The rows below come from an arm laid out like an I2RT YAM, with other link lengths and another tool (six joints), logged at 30 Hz.
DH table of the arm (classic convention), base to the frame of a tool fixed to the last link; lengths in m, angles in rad. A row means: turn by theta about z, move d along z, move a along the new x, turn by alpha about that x. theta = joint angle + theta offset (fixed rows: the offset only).
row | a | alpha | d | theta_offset
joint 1 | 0.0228 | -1.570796 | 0.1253 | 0.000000
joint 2 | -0.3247 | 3.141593 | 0.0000 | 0.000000
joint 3 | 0.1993 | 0.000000 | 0.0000 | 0.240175
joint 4 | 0.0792 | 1.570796 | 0.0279 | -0.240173
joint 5 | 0.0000 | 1.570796 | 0.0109 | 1.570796
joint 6 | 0.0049 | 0.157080 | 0.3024 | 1.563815
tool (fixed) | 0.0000 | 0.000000 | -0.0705 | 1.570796
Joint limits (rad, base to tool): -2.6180..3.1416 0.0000..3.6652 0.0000..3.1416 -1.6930..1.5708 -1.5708..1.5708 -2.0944..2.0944
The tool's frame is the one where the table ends.
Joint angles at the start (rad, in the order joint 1, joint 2, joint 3, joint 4, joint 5, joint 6): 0.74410, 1.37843, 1.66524, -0.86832, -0.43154, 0.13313
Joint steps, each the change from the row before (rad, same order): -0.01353, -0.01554, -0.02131, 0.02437, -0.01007, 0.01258; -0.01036, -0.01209, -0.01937, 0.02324, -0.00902, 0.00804; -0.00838, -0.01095, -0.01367, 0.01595, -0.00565, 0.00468; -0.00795, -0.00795, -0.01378, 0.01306, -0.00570, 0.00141
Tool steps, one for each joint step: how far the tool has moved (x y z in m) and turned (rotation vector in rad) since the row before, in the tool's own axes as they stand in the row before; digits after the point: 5 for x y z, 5 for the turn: -0.00174, 0.00213, -0.00325, -0.01793, 0.00134, 0.01434; -0.00110, 0.00176, -0.00212, -0.01540, 0.00260, 0.00859; -0.00098, 0.00152, -0.00244, -0.01325, 0.00053, 0.00489; -0.00135, 0.00019, -0.00129, -0.00796, 0.00011, 0.00309
